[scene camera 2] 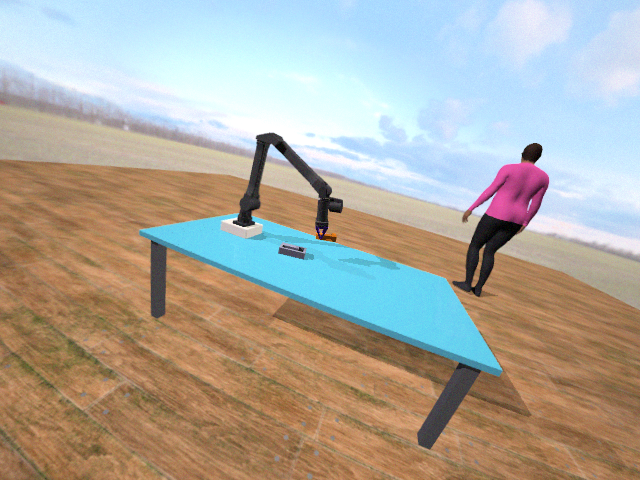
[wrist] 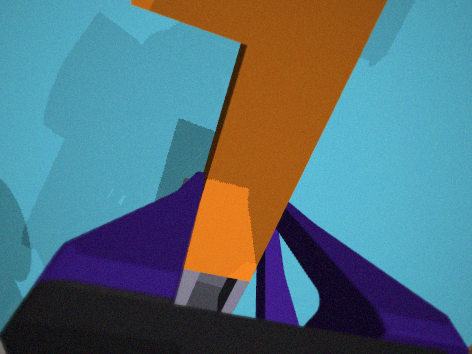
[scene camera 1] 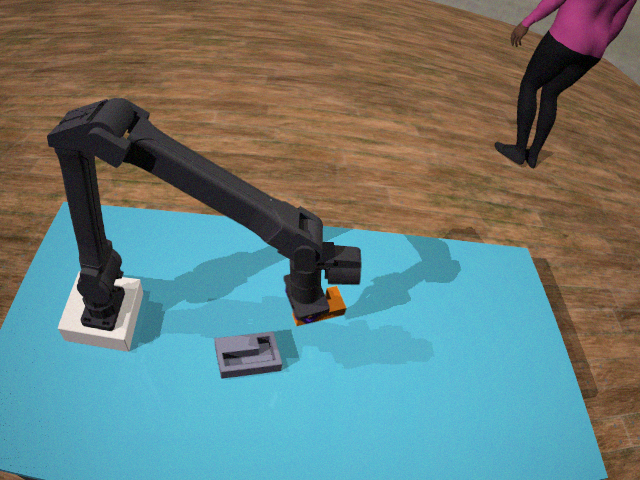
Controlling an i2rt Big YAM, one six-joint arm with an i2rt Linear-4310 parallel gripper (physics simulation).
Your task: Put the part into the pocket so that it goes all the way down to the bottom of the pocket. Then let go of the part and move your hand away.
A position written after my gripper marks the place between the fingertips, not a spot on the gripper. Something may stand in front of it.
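There is a grey pocket block [wrist: 201, 290] that I can see. An orange L-shaped part [wrist: 290, 71] is here too, clear of everything else, and what holds it is my gripper [scene camera 1: 306, 316] [wrist: 233, 192].
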